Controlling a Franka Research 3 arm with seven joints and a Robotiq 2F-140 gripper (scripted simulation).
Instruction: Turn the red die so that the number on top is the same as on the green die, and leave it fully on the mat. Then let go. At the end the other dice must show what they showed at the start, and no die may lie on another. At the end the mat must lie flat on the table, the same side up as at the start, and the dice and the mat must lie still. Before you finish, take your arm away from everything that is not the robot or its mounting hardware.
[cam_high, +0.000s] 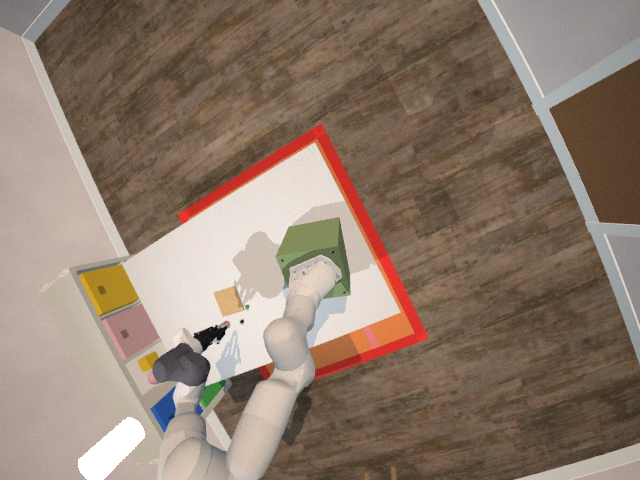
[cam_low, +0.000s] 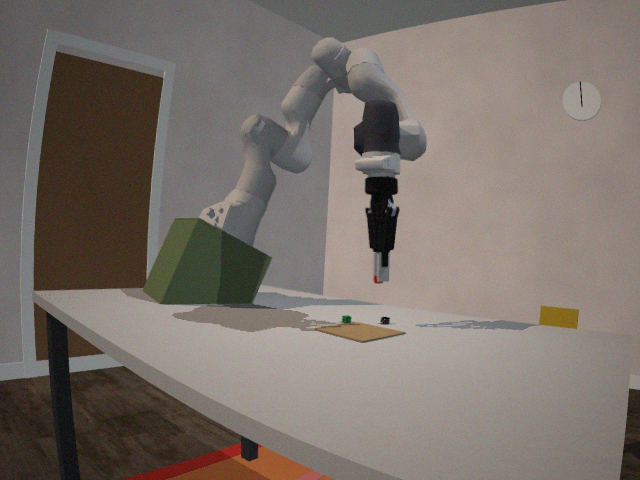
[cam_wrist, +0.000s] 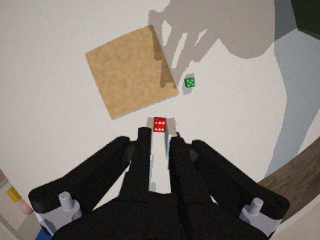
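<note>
My hand is 90 mm to the left of the tan mat and 140 mm above it. From my hand the other things lie so: green die 80 mm behind, 10 mm to the right, 130 mm below; then black die 40 mm to the left, 130 mm below; then red die 30 mm below.
</note>
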